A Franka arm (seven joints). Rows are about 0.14 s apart.
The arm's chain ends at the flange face. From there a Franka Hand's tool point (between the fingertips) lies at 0.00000 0.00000 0.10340 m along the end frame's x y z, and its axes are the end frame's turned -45 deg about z.
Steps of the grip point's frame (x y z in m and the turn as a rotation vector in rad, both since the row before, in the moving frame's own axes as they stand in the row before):
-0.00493, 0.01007, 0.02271, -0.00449, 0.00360, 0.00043
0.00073, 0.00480, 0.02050, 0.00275, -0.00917, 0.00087
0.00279, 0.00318, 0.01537, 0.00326, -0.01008, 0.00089
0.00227, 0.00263, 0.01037, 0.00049, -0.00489, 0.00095
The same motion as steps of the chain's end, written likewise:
0.00304, 0.01054, 0.02271, -0.00063, 0.00572, 0.00043
0.00478, 0.00241, 0.02050, -0.00454, -0.00843, 0.00087
0.00520, -0.00022, 0.01538, -0.00482, -0.00943, 0.00089
0.00386, -0.00007, 0.01037, -0.00311, -0.00380, 0.00095

